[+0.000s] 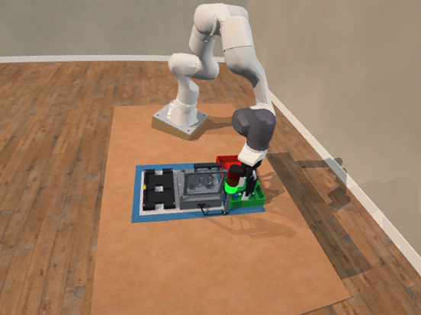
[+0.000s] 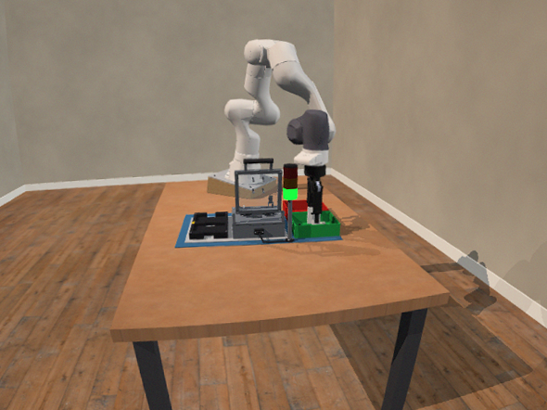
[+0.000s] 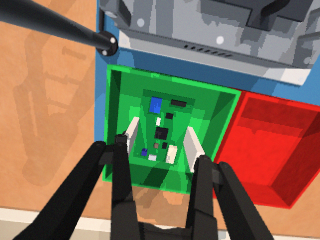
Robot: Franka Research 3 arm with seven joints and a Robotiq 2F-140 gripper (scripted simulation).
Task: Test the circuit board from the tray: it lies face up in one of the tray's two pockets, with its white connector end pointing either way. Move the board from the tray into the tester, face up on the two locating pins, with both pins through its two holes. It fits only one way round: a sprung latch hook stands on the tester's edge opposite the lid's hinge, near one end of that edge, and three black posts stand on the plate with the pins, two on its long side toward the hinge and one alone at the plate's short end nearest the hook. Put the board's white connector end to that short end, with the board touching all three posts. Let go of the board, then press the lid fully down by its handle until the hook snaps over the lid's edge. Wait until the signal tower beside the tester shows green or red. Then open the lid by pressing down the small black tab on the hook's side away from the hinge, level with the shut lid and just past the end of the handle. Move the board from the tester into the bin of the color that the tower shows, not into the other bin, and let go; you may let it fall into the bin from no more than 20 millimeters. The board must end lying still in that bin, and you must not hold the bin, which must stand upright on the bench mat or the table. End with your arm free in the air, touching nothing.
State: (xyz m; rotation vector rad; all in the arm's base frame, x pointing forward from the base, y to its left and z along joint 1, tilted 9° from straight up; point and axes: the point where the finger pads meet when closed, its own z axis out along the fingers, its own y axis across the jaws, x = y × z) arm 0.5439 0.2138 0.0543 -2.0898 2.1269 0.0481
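The green bin lies 2 cm below my hand. The rest, counted from my hand: green circuit board: 2 cm below; then red bin: 15 cm behind, 2 cm below; then dark plate: 19 cm to the right, 4 cm behind, 3 cm above.
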